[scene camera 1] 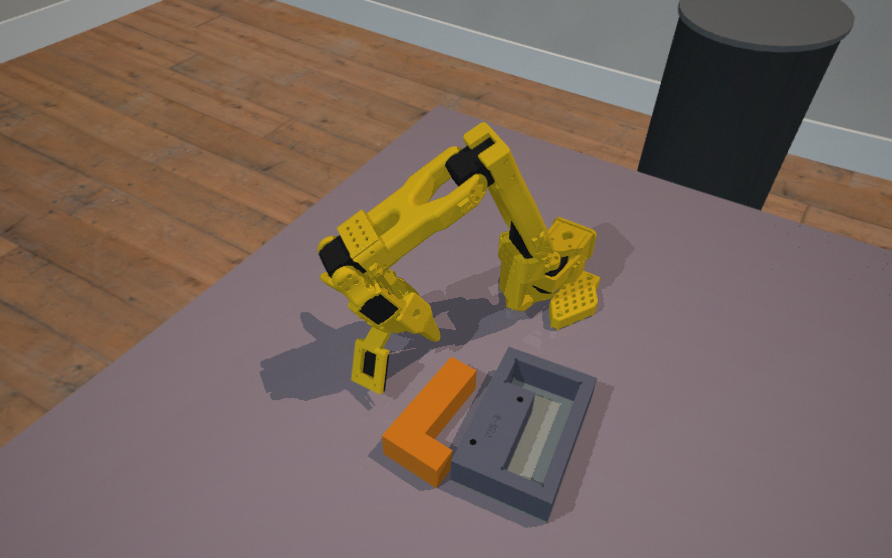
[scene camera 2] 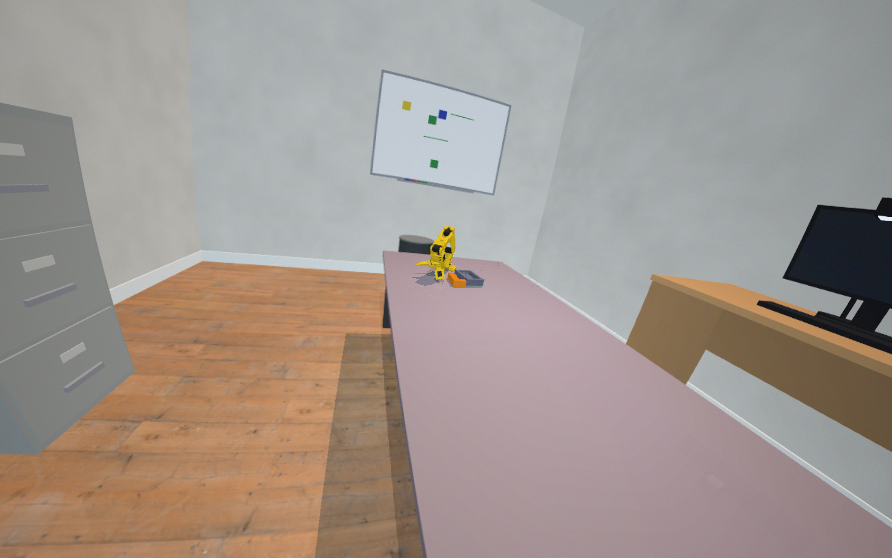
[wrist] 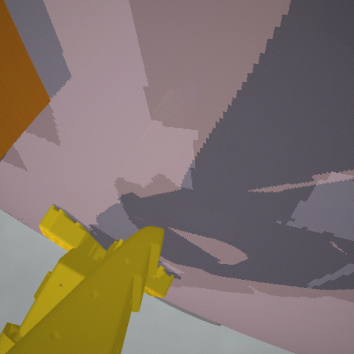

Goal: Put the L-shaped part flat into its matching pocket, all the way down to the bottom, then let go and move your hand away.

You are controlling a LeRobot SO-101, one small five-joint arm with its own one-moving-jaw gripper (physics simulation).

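Places are measured from the arm's base along level axes (x ahead, y right, z down), in metres.
Pixels of known places: hand, tool point: [scene camera 1: 434, 336] [wrist: 160, 245]; arm's base, link origin: [scene camera 1: 541, 304] [scene camera 2: 446, 269] [wrist: 100, 236].
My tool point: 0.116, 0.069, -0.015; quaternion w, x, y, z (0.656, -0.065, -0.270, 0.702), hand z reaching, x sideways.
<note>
Ahead of a thing's pixels: the offset from my tool point to its top centre, as dx, dy, dz. "spot": to the spot under its first point. Level surfaces: height alone.
The orange L-shaped part {+0.080, -0.062, -0.015} [scene camera 1: 424, 414] [scene camera 2: 457, 280] [wrist: 17, 90] lies flat on the table, outside the pocket. The end of its short arm is at the left wall of the grey tray {+0.050, -0.133, -0.022} [scene camera 1: 574, 431] [scene camera 2: 474, 283]; I cannot tell if they touch. The tray's L-shaped pocket {spot: +0.041, -0.148, +0.010} [scene camera 1: 543, 437] is empty and runs along its far end and right side. My gripper [scene camera 1: 381, 307] [scene camera 2: 436, 265] is fully open and empty, above the table, behind and left of the part. In the wrist view one jaw [wrist: 147, 245] shows; the moving jaw is swung out of the picture.
The arm's base [scene camera 1: 526, 276] stands behind the tray. The raised block {spot: +0.071, -0.109, -0.021} [scene camera 1: 493, 421] with two dark holes fills the tray's left part. The camera mount [scene camera 1: 370, 368] hangs from the wrist, left of the part. A dark bin [scene camera 1: 730, 105] stands beyond the table {dz +0.015} [scene camera 1: 723, 394].
</note>
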